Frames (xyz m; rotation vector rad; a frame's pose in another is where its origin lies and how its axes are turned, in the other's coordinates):
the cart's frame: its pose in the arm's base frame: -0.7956 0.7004 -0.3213 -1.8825 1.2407 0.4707
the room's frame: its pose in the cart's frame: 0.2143 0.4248 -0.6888 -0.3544 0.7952 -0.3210
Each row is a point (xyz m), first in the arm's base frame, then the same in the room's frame.
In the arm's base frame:
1: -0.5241 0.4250 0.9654
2: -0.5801 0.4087 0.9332
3: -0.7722 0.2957 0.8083
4: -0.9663 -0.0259 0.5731
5: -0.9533 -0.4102 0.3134
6: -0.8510 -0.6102 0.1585
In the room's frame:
1: 0.1115 -1.0414 -0.9857
2: 0.0889 -0.9810 -0.9689
3: 0.0561 -0.7372 -0.8998
4: 0.1794 -0.3450 -0.7343
5: 0.4705 -0.0719 -0.4977
6: 0.6752 0.0002 -0.3323

